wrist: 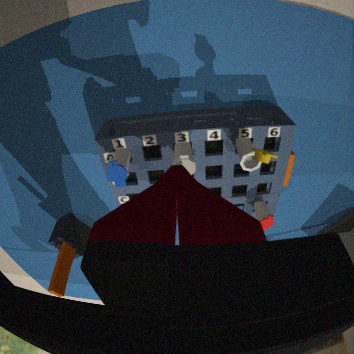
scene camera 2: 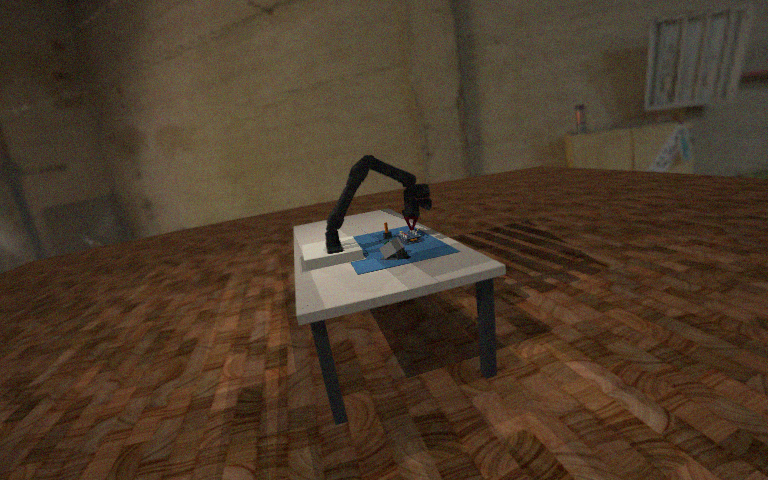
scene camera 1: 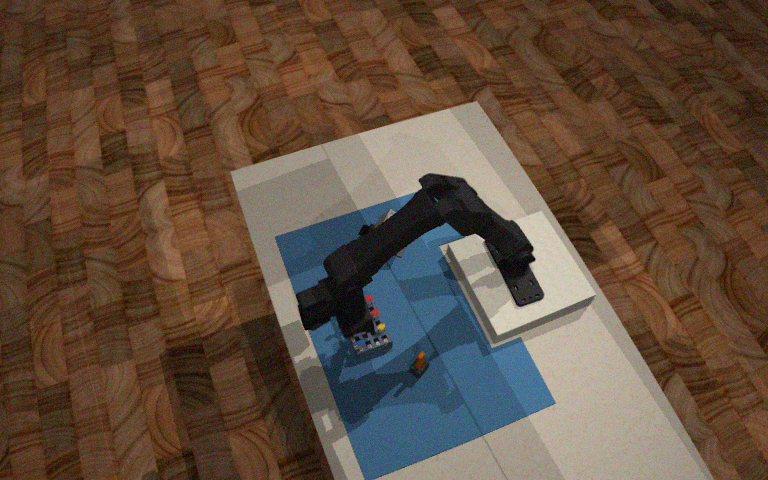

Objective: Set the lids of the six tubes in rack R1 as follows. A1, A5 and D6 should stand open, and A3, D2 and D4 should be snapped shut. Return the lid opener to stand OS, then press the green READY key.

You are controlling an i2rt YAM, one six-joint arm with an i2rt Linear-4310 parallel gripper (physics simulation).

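Frame: origin at the arm's base, x left, y back, z up, level; millimetres.
Seen in the pictures: gripper, fingertip midpoint: (wrist: 176, 174) (scene camera 2: 411, 230) (scene camera 1: 356, 329); arm's base, origin of the base link: (scene camera 2: 333, 247) (scene camera 1: 513, 268).
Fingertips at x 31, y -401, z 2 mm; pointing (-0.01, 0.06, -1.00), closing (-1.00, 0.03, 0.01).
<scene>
Pixels of each thing's middle, then the offset from my fingertips to it. Level surfaces: height alone.
- Rack R1, body centre: (wrist: 205, 183) (scene camera 1: 363, 321) (scene camera 2: 409, 234) dx -19, dy +22, dz -16 mm
- A3's pale lid, body centre: (wrist: 183, 167) dx -4, dy -5, dz +0 mm
- A1's blue lid, body centre: (wrist: 116, 172) dx +34, dy -3, dz +0 mm
- A5's yellow lid, body centre: (wrist: 261, 156) dx -45, dy -16, dz +8 mm
- D6's red lid, body centre: (wrist: 265, 222) dx -65, dy +49, dz +0 mm
- orange-handled opener, body centre: (wrist: 63, 258) (scene camera 1: 419, 362) (scene camera 2: 386, 229) dx +119, dy +107, dz -2 mm
- grey wedge-shaped box, body centre: (wrist: 345, 257) (scene camera 1: 390, 231) (scene camera 2: 391, 248) dx -226, dy +159, dz -5 mm
- blue mat, its level: dz -47 mm
Rack R1 (scene camera 1: 373, 349) (scene camera 2: 413, 240) (wrist: 286, 135) stands on the blue mat. My gripper (scene camera 2: 411, 229) (wrist: 176, 174) is shut and empty, its tips at the near edge of A3's pale lid (wrist: 188, 166); contact is unclear. That lid lies over its tube. A1's blue lid (wrist: 117, 174) looks down. A5's yellow lid (wrist: 264, 156) is swung open beside its white rim. D6's red lid (wrist: 267, 222) looks down. In scene camera 1, a yellow lid (scene camera 1: 380, 326) and a red lid (scene camera 1: 374, 311) show in row D, states unclear; the fingers hide them in the wrist view. The orange-handled opener (scene camera 1: 420, 358) (scene camera 2: 386, 226) (wrist: 62, 270) stands upright in its dark stand.
A grey wedge-shaped box (scene camera 1: 389, 216) (scene camera 2: 391, 249) stands on the blue mat (scene camera 1: 509, 390), partly behind the arm in scene camera 1. No green key can be made out. The arm's base sits on a pale raised block (scene camera 1: 557, 277) (scene camera 2: 322, 259).
</scene>
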